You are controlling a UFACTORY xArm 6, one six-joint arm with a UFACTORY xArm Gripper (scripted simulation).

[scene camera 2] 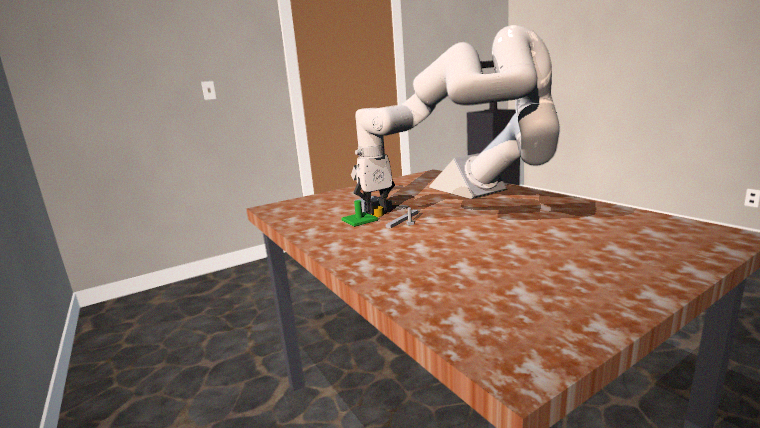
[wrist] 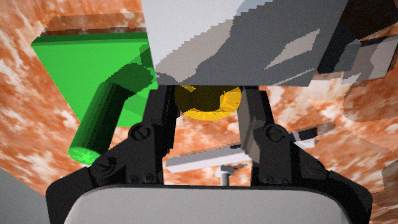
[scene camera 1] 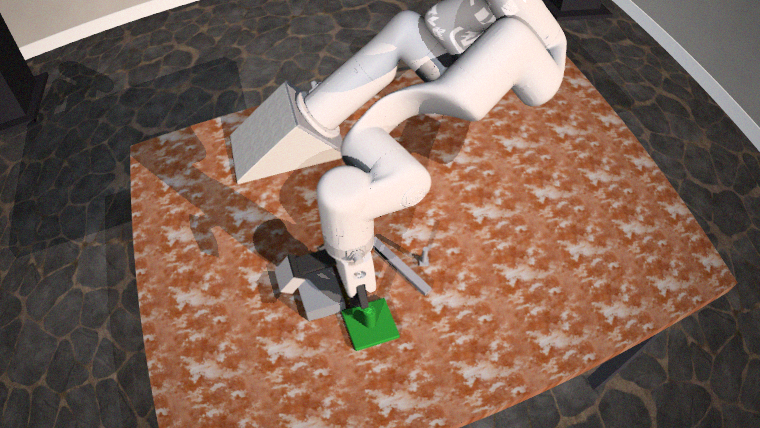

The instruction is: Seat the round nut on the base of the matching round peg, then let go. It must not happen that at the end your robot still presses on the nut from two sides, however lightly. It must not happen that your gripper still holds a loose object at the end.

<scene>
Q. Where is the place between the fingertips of my gripper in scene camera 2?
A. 376,211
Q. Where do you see a grey bar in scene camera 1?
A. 397,263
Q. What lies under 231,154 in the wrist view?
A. A grey bar.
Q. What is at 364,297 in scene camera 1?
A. My gripper.
</scene>
